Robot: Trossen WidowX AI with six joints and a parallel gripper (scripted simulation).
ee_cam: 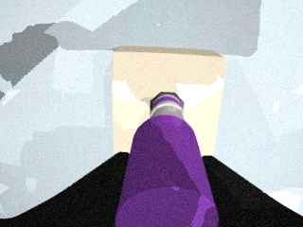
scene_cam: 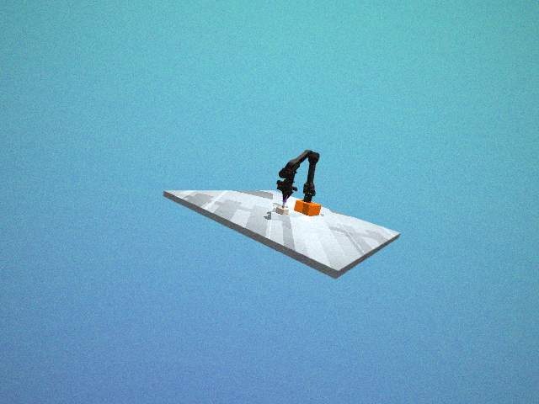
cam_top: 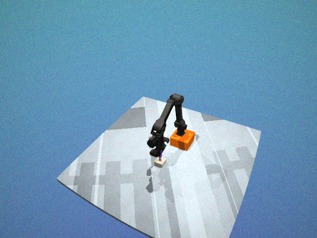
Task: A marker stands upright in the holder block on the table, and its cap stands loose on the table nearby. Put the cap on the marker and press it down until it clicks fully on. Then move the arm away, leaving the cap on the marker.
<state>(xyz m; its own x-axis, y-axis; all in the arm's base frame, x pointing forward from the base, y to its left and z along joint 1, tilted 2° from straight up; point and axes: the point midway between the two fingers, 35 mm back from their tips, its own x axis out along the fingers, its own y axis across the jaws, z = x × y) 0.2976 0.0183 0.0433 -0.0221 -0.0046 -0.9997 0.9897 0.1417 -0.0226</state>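
Right now the holder block is 8 cm below my gripper tip. From my gripper tip the other things lie so: purple cap (1 cm above).
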